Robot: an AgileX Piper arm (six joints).
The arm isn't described. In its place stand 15 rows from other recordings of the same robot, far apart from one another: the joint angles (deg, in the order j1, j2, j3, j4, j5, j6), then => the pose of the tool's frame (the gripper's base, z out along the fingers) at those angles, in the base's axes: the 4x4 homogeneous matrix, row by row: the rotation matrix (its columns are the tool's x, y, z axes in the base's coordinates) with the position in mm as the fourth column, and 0 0 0 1 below.
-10.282 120.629 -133.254 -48.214 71.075 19.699 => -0.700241 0.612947 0.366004 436.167; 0.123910 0.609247 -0.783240 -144.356; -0.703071 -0.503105 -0.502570 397.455; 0 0 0 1
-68.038 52.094 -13.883 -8.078 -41.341 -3.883 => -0.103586 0.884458 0.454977 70.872; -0.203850 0.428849 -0.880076 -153.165; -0.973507 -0.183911 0.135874 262.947; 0 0 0 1
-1.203 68.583 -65.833 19.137 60.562 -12.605 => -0.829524 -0.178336 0.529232 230.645; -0.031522 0.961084 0.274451 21.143; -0.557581 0.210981 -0.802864 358.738; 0 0 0 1
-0.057 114.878 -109.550 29.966 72.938 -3.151 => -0.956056 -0.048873 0.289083 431.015; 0.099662 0.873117 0.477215 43.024; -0.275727 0.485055 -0.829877 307.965; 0 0 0 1
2.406 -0.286 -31.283 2.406 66.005 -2.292 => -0.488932 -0.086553 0.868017 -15.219; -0.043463 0.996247 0.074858 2.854; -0.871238 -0.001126 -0.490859 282.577; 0 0 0 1
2.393 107.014 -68.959 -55.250 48.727 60.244 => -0.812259 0.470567 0.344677 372.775; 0.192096 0.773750 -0.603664 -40.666; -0.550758 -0.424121 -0.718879 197.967; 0 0 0 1
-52.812 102.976 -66.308 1.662 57.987 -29.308 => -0.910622 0.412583 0.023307 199.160; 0.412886 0.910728 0.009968 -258.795; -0.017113 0.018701 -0.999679 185.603; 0 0 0 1
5.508 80.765 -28.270 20.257 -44.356 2.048 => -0.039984 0.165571 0.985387 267.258; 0.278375 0.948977 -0.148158 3.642; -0.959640 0.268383 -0.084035 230.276; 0 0 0 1
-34.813 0.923 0.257 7.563 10.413 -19.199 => -0.203463 0.520798 0.829079 48.342; -0.106676 0.829959 -0.547530 -30.978; -0.973254 -0.199845 -0.113309 194.474; 0 0 0 1
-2.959 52.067 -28.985 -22.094 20.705 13.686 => -0.621105 0.080461 0.779586 172.847; -0.090677 0.980658 -0.173457 -21.052; -0.778464 -0.178425 -0.601796 257.770; 0 0 0 1
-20.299 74.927 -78.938 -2.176 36.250 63.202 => 0.116024 0.551587 0.826009 270.310; 0.893386 0.305468 -0.329472 -102.164; -0.434051 0.776171 -0.457338 425.081; 0 0 0 1
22.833 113.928 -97.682 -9.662 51.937 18.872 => -0.872341 -0.137972 0.469025 411.390; -0.127550 0.990356 0.054100 160.164; -0.471965 -0.012630 -0.881527 257.894; 0 0 0 1
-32.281 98.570 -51.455 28.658 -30.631 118.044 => 0.601064 -0.446840 0.662613 297.873; 0.306874 -0.636499 -0.707600 -214.470; 0.737936 0.628652 -0.245453 222.295; 0 0 0 1
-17.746 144.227 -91.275 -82.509 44.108 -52.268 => 0.078195 -0.979909 0.183476 431.905; -0.590710 -0.193794 -0.783266 -204.155; 0.803086 -0.047134 -0.593996 31.210; 0 0 0 1
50.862 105.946 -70.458 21.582 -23.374 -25.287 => -0.031110 -0.682090 0.730606 282.316; -0.183847 0.722393 0.666594 325.880; -0.982462 -0.113582 -0.147874 262.180; 0 0 0 1
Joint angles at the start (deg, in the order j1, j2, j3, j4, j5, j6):
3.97, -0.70, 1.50, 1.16, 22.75, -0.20
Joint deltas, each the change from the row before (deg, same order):
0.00, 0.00, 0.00, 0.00, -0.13, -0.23
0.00, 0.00, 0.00, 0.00, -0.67, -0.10
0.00, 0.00, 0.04, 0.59, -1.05, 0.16
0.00, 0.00, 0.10, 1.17, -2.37, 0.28
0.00, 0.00, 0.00, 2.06, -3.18, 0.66
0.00, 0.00, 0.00, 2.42, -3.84, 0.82
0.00, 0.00, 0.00, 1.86, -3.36, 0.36
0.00, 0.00, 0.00, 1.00, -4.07, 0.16
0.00, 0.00, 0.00, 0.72, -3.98, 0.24
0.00, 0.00, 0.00, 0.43, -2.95, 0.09
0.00, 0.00, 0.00, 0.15, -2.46, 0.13
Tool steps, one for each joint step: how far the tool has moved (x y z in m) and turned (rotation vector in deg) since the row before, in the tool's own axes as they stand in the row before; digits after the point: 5 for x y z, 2 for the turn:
-0.00021, 0.00000, 0.00000, 0.00, -0.13, -0.23
-0.00106, -0.00001, -0.00001, 0.01, -0.67, -0.10
-0.00145, 0.00032, 0.00006, -0.21, -1.01, 0.71
-0.00322, 0.00055, 0.00012, -0.38, -2.27, 1.38
-0.00506, 0.00086, -0.00015, -0.61, -3.18, 2.63
-0.00610, 0.00083, -0.00021, -0.63, -3.83, 3.17
-0.00533, 0.00055, -0.00016, -0.41, -3.35, 2.19
-0.00645, 0.00031, -0.00023, -0.24, -4.06, 1.15
-0.00631, 0.00021, -0.00022, -0.17, -3.98, 0.96
-0.00468, 0.00014, -0.00012, -0.10, -2.95, 0.52
-0.00390, 0.00013, -0.00008, -0.09, -2.46, 0.28

